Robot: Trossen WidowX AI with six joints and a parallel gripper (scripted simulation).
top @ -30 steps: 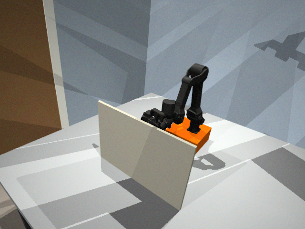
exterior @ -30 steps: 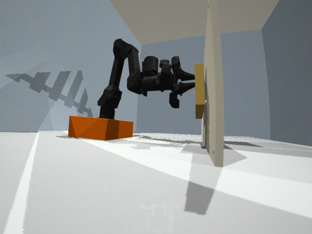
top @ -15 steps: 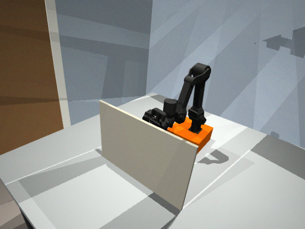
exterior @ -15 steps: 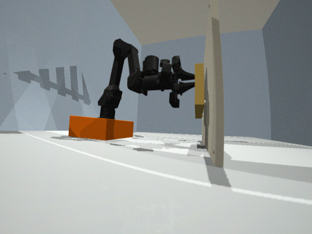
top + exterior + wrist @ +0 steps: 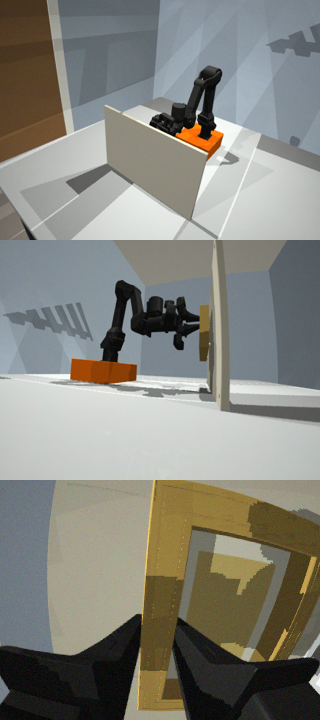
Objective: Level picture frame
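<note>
Now: the yellow picture frame 5 cm below my gripper tip. Round my gripper tip: wall panel 2 cm ahead, 7 cm below.
</note>
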